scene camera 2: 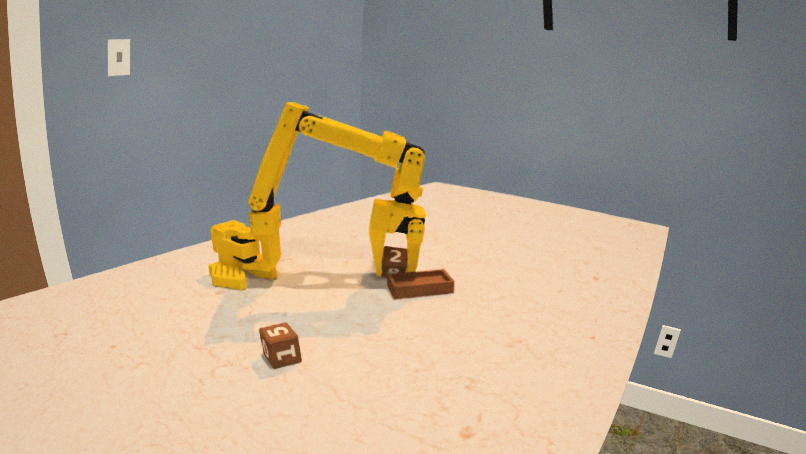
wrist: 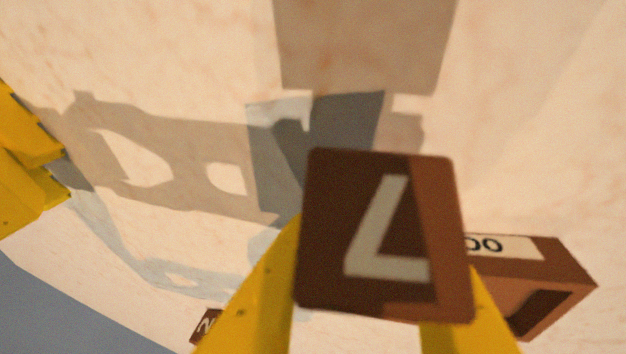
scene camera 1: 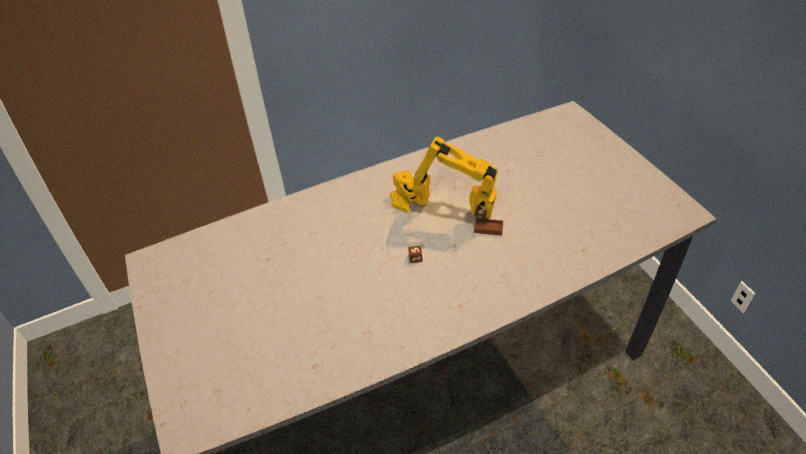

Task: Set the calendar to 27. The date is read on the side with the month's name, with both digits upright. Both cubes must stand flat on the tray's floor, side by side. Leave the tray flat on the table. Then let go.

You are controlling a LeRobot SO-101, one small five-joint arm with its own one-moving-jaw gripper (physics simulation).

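My gripper (scene camera 1: 481, 216) (scene camera 2: 397, 272) (wrist: 385, 245) is shut on a dark brown cube (scene camera 1: 481, 210) (scene camera 2: 394, 258) (wrist: 365, 225), its jaws pressing on two sides. In scene camera 2 the cube shows a 2 above a partly hidden 8; in the wrist view it shows an upside-down 7. It is behind the left end of the brown tray (scene camera 1: 489, 230) (scene camera 2: 424, 289) (wrist: 561, 260), whose wall hides its bottom. The tray's pale label, partly hidden by the cube, shows in the wrist view. The other cube (scene camera 1: 415, 254) (scene camera 2: 280, 345) (wrist: 205, 326) lies on the table, 5 up and a sideways 1 on one side.
The arm's yellow base (scene camera 1: 402, 191) (scene camera 2: 242, 253) stands on the table (scene camera 1: 315, 315) (scene camera 2: 507, 360), left of the tray in both scene views. The loose cube lies in front of the base and to the left of the tray. The arm casts shadows between base and tray.
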